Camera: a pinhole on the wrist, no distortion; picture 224 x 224 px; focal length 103.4 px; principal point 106.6 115.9 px. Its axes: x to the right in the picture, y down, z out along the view. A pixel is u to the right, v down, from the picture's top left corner.
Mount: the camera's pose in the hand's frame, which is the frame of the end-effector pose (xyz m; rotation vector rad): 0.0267 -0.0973 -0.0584 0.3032 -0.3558 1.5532
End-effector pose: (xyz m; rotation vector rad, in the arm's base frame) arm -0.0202 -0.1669 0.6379 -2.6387 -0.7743 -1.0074
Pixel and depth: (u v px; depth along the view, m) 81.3 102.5 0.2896
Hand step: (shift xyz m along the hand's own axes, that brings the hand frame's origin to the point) 0.0563 -0.2800 0.1783
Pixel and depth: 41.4 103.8 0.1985
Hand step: 0.0456 -0.2925 0.0726
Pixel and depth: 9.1 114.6 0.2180
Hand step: 0.0257 -0.3739 0.0569
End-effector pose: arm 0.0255 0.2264 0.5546 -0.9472 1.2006 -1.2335
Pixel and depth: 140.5 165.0 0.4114
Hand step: -0.1832 -0.1419 0.3653
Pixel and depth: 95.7 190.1 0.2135
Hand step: -0.1327 -0.2049 0.1221
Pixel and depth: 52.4 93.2 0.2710
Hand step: 0.0798 -0.3374 0.1331
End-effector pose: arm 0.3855 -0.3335 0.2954 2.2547 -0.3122 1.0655
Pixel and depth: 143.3 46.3 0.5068
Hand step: 0.3494 -0.1393 0.4890
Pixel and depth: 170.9 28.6 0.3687
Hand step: 0.3231 -0.0380 0.3821
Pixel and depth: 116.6 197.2 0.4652
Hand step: -0.3539 -0.2460 0.3720
